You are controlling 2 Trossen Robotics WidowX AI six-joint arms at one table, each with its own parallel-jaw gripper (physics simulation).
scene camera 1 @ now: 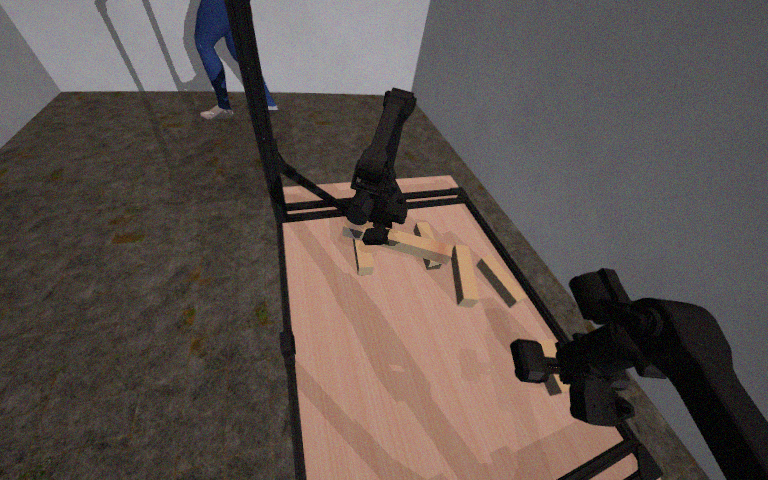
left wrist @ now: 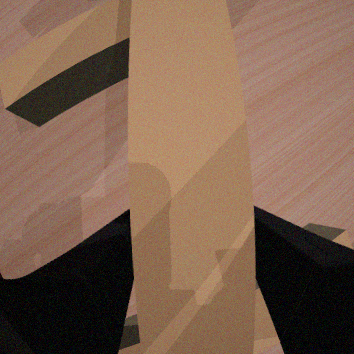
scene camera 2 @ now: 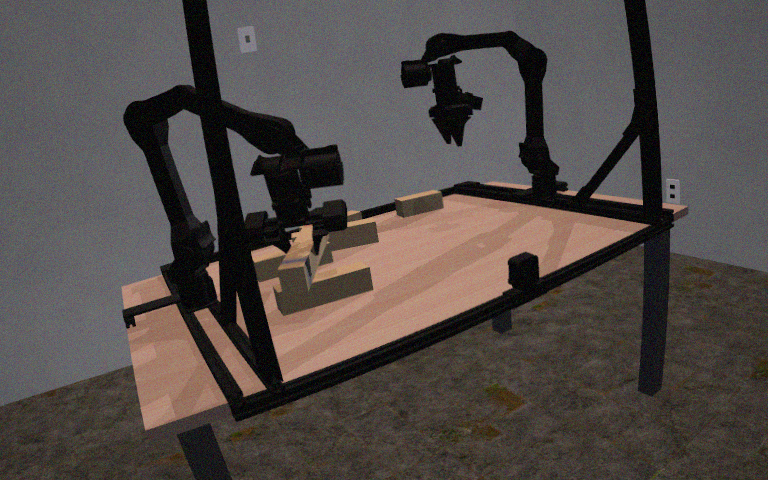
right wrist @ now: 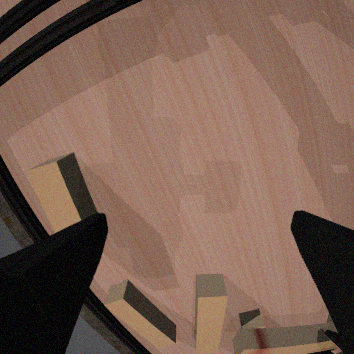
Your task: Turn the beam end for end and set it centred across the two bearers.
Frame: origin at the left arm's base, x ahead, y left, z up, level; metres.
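Where they show: left gripper, fingertip midpoint: [scene camera 1: 389, 238] [left wrist: 188, 214] [right wrist: 319, 336]; right gripper, fingertip midpoint: [scene camera 2: 454, 145] [right wrist: 201, 222]; left arm's base at its link origin: [scene camera 2: 199, 304]; right arm's base at its link origin: [scene camera 2: 545, 196].
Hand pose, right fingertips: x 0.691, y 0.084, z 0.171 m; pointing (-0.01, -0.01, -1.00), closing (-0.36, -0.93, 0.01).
Observation:
Things, the pixels of their top centre, and the offset from my right fingertips. Level surfaces: height alone.
- long pale wooden beam at its top centre: [left wrist: 188, 148] [scene camera 2: 305, 240] [right wrist: 315, 347] [scene camera 1: 398, 236] dx -0.461, dy -0.106, dz -0.102 m
- wooden block at its top centre: [left wrist: 248, 327] [scene camera 2: 320, 276] [scene camera 1: 362, 244] dx -0.481, dy -0.210, dz -0.146 m
- third block at its top centre: [right wrist: 208, 329] [scene camera 2: 332, 227] [scene camera 1: 466, 270] dx -0.322, dy +0.080, dz -0.140 m
- fourth block at its top centre: [right wrist: 141, 326] [scene camera 1: 503, 276] dx -0.277, dy +0.195, dz -0.146 m
- fifth block at its top centre: [right wrist: 59, 209] [scene camera 2: 418, 195] [scene camera 1: 557, 364] dx -0.009, dy +0.184, dz -0.143 m
- table at its surface level: dz -0.190 m
A long pale wooden beam [scene camera 1: 421, 247] [scene camera 2: 294, 266] [left wrist: 187, 100] lies between the fingers of my left gripper [scene camera 1: 376, 234] [left wrist: 189, 214], which is shut on it. A blue band shows near its near end in scene camera 2; a red band shows in the right wrist view. The near end is over a wooden block [scene camera 1: 363, 260] [scene camera 2: 345, 283]; whether they touch is unclear. The beam passes above another block [scene camera 1: 433, 263] [scene camera 2: 266, 264], and its other end is beside a third block [scene camera 1: 465, 274] [scene camera 2: 353, 233] [right wrist: 211, 320]. I cannot tell which blocks are the bearers. My right gripper [scene camera 2: 453, 142] [right wrist: 201, 222] is open and empty, high above the table.
A fourth block [scene camera 1: 501, 281] [right wrist: 142, 322] lies near the wall-side frame rail. A fifth block [scene camera 2: 419, 203] [right wrist: 60, 200] lies farther along that rail, below my right gripper. Black frame posts [scene camera 2: 206, 67] rise at the table [scene camera 2: 396, 294] edge, and a small black box [scene camera 2: 523, 271] sits on the front rail.

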